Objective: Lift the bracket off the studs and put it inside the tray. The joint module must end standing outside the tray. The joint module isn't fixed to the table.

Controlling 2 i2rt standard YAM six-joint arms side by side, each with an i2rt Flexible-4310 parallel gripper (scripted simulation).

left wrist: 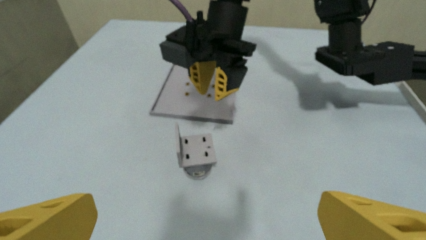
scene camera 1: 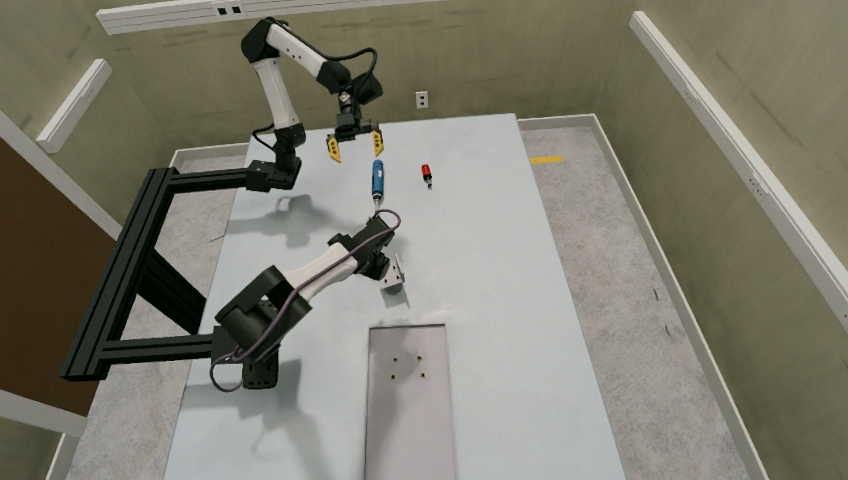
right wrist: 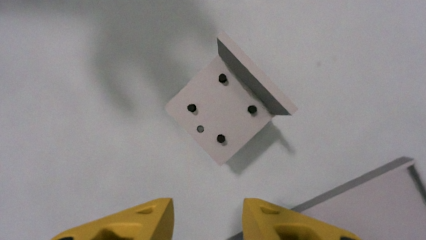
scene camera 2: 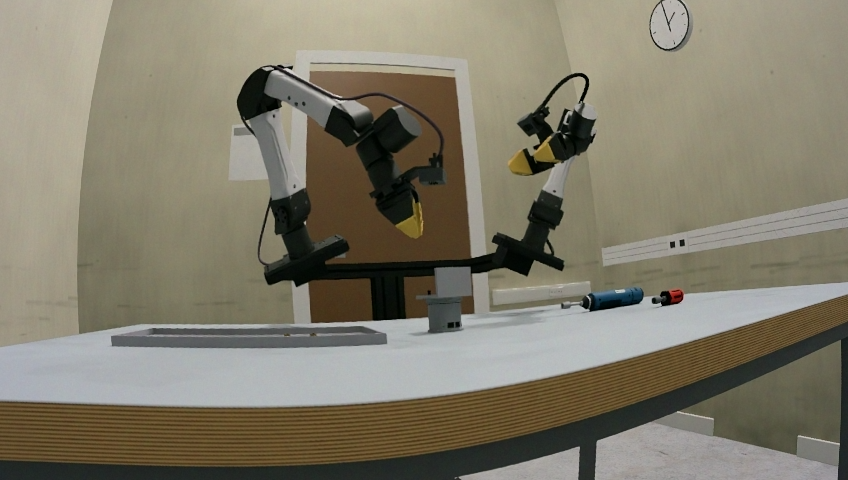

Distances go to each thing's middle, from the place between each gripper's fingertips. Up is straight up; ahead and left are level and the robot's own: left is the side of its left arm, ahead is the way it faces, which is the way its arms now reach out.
My right gripper (scene camera 2: 416, 237) is now 10 cm above the grey bracket (scene camera 2: 449, 281), 4 cm to the right of it and 3 cm short of it. From my right hand the other things lie so: round joint module (scene camera 2: 444, 314) (14 cm below, 4 cm to the left, 2 cm ahead); then tray (scene camera 1: 409, 420) (31 cm to the right, 17 cm below, 5 cm ahead).
My left hand (scene camera 2: 521, 162) is 50 mm short of the grey bracket, 220 mm to the left of it and 250 mm above it. The rest, counted from my left hand: round joint module: 40 mm ahead, 220 mm to the right, 290 mm below; then tray: 70 mm ahead, 570 mm to the right, 320 mm below.
